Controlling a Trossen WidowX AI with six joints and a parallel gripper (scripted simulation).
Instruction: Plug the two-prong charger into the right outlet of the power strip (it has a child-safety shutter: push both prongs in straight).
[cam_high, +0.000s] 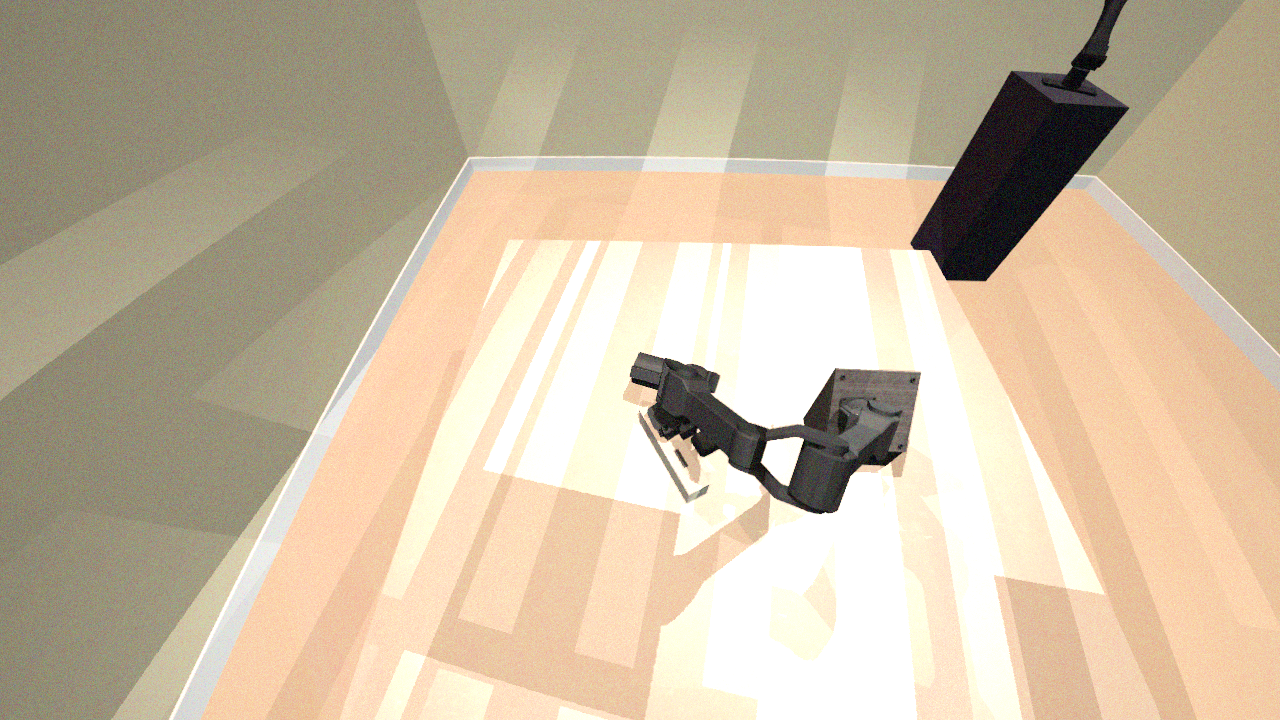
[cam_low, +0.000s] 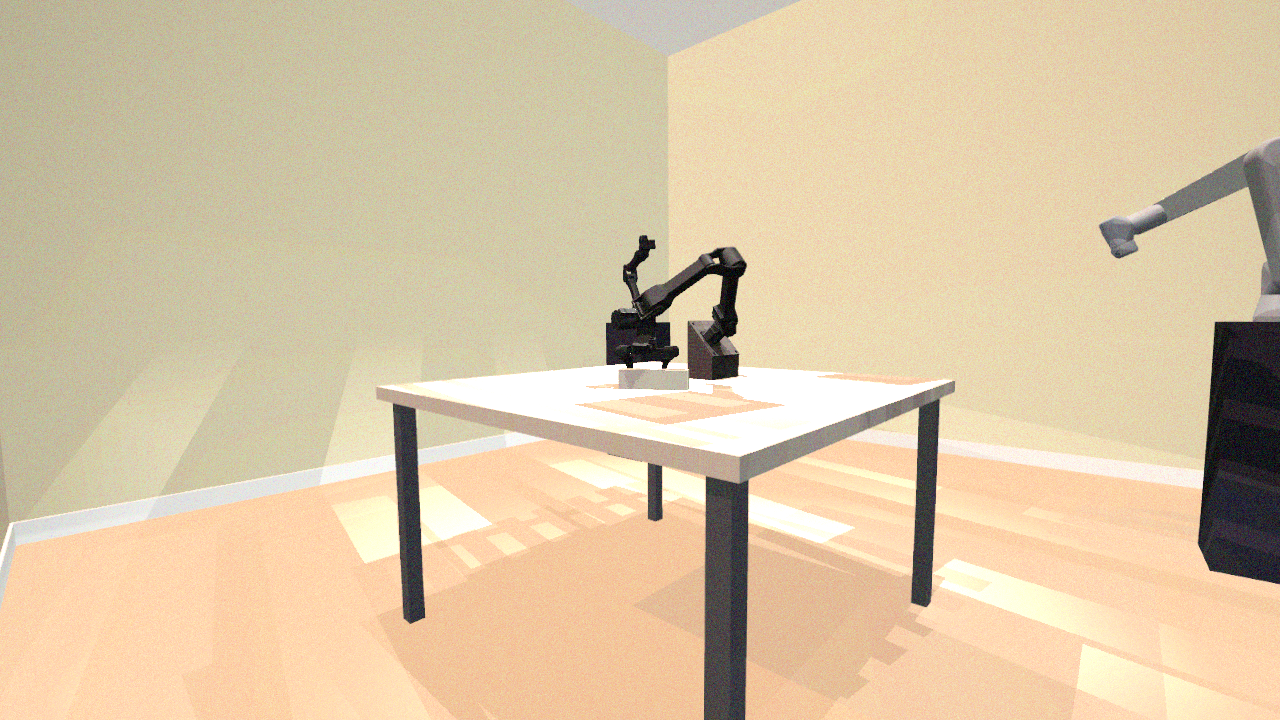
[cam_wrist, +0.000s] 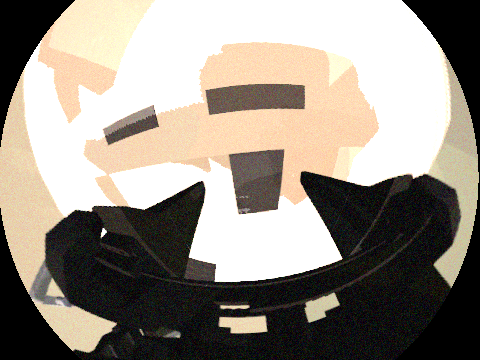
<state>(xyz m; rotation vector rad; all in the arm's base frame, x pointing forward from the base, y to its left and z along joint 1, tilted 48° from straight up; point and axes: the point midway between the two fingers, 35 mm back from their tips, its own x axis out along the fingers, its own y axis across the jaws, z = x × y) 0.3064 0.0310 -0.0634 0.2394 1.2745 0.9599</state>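
Right now my gripper tip is 30 mm short of the two-prong charger, 10 mm to the right of it and 10 mm below it.
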